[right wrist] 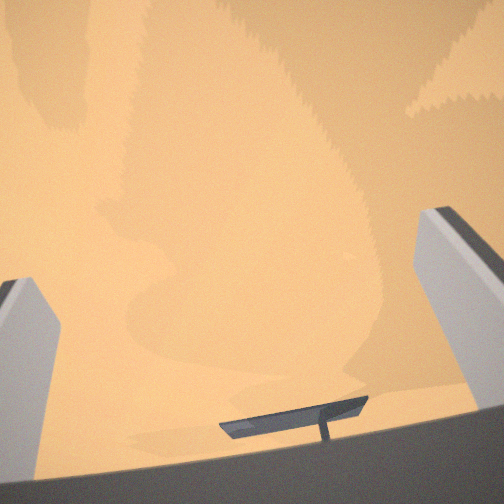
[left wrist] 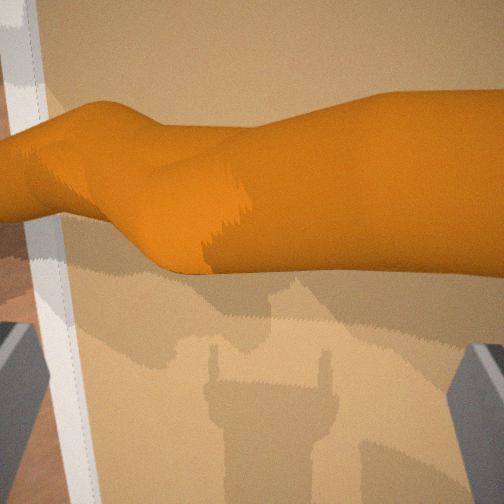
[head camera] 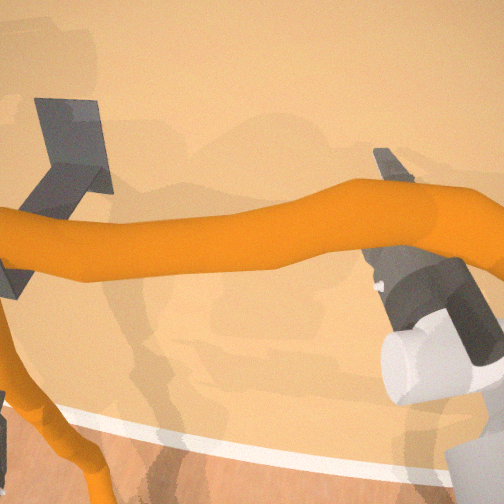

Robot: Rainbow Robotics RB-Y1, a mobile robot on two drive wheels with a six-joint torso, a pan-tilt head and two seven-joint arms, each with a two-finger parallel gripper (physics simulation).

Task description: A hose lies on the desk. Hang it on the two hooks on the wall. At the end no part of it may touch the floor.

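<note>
The orange hose point(head camera: 240, 237) runs across the wall from left to right. It lies over the arm of the dark grey left hook point(head camera: 70, 150), then hangs down at the far left point(head camera: 60, 430) and leaves the bottom of the head view. A small dark grey piece, the right hook point(head camera: 392, 166), shows just above the hose. My right gripper point(head camera: 395, 265) point(right wrist: 230, 250) is below the hose there, open and empty, facing the wall. My left gripper point(left wrist: 250, 335) is open and empty. The hose point(left wrist: 300, 185) crosses beyond its fingertips, apart from them.
A white baseboard point(head camera: 260, 452) runs along the foot of the wall above the wooden floor point(head camera: 225, 482). The right wrist view shows a dark grey hook plate point(right wrist: 295, 417) on the wall. I cannot tell whether the hanging end touches the floor.
</note>
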